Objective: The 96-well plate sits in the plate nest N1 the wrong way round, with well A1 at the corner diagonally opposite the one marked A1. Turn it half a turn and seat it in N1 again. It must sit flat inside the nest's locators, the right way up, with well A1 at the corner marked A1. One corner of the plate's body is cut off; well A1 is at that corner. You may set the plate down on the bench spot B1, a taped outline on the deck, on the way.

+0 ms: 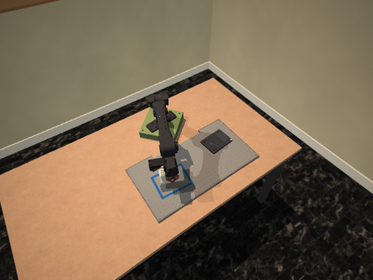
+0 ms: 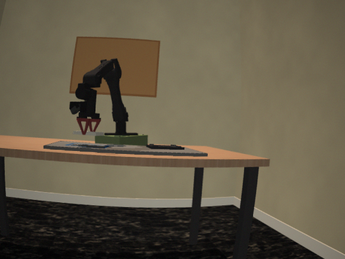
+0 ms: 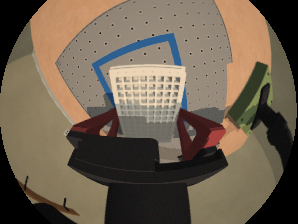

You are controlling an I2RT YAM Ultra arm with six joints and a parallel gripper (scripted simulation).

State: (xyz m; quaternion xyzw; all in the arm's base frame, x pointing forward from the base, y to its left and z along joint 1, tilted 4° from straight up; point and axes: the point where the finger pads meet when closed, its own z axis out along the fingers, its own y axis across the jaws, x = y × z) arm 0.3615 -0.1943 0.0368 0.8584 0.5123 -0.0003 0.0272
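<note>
The black plate nest N1 lies 380 mm to the left of my hand, 50 mm below it and 40 mm behind it. Round my hand: white 96-well plate (right at my hand).
</note>
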